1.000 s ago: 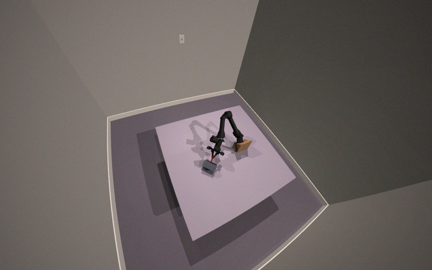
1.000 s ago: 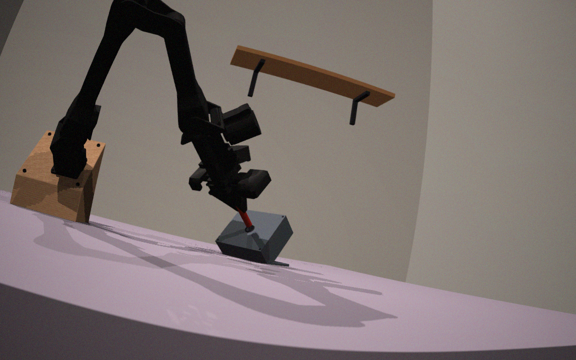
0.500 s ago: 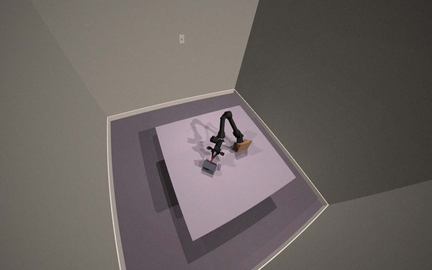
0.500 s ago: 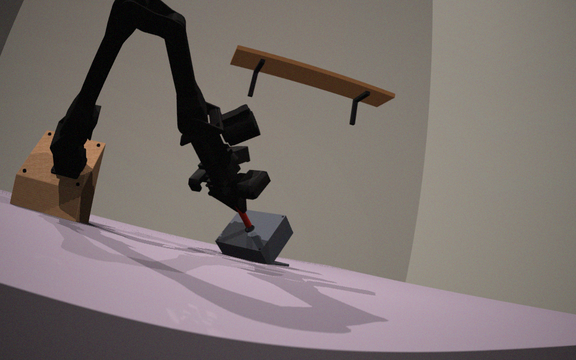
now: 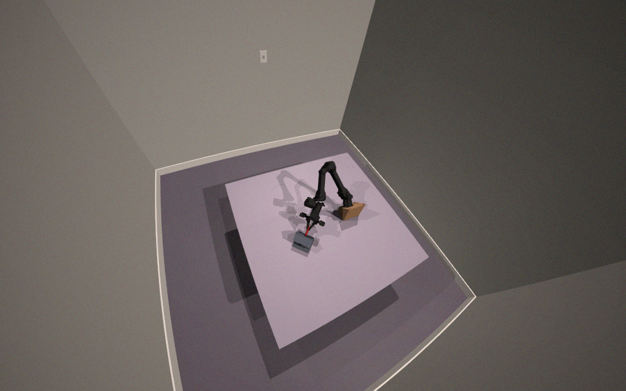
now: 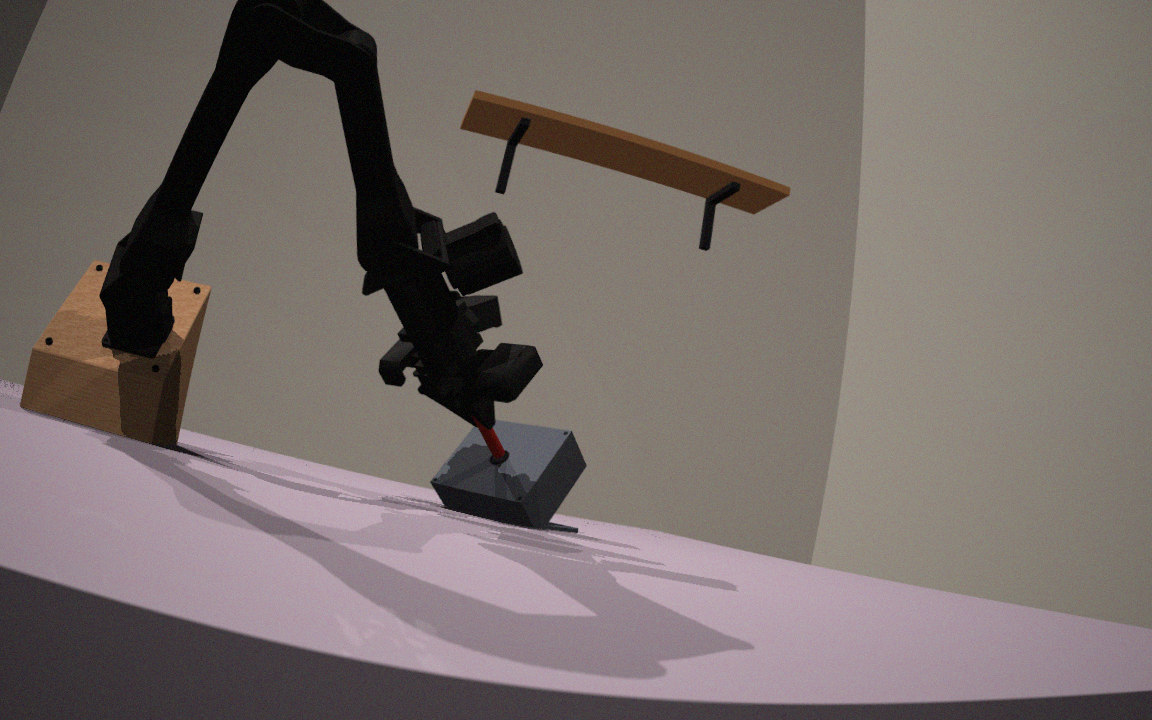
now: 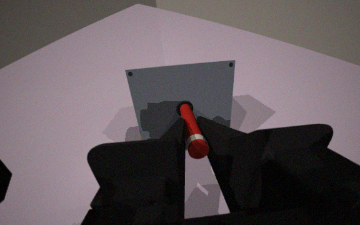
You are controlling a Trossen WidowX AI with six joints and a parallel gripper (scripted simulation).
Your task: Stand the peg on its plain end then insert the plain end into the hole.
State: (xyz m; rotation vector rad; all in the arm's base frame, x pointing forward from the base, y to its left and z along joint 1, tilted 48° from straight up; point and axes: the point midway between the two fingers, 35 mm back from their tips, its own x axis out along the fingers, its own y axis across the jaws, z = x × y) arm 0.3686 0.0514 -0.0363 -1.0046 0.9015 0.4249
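Right now the grey sloped panel is 5 cm below my gripper tip, 4 cm to the left of it and 4 cm ahead of it. The rest, counted from my gripper tip: red peg 1 cm to the right, 1 cm behind, 1 cm above.
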